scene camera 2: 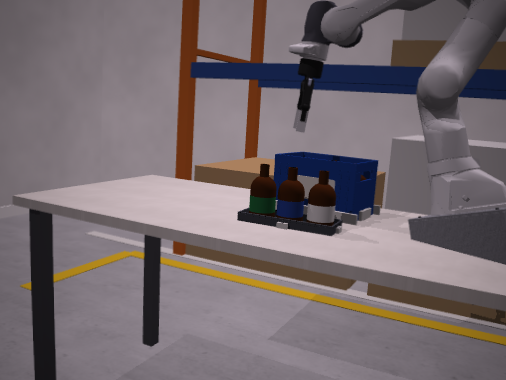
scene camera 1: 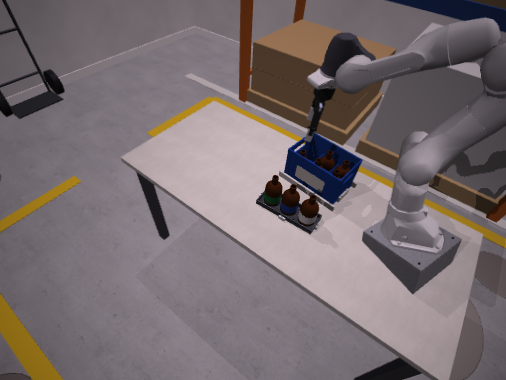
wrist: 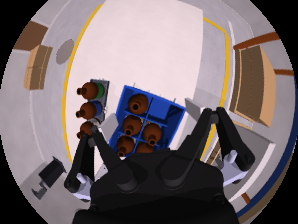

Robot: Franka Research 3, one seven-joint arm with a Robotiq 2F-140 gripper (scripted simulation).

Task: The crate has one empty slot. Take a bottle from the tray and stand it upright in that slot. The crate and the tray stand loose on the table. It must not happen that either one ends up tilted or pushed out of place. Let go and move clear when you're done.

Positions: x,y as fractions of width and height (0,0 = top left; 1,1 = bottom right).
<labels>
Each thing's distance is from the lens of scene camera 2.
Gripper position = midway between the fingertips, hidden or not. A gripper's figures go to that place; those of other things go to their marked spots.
gripper (scene camera 2: 0.59,0.34): 1.60 m
tray (scene camera 2: 0.48,0.57): 1.37 m
</labels>
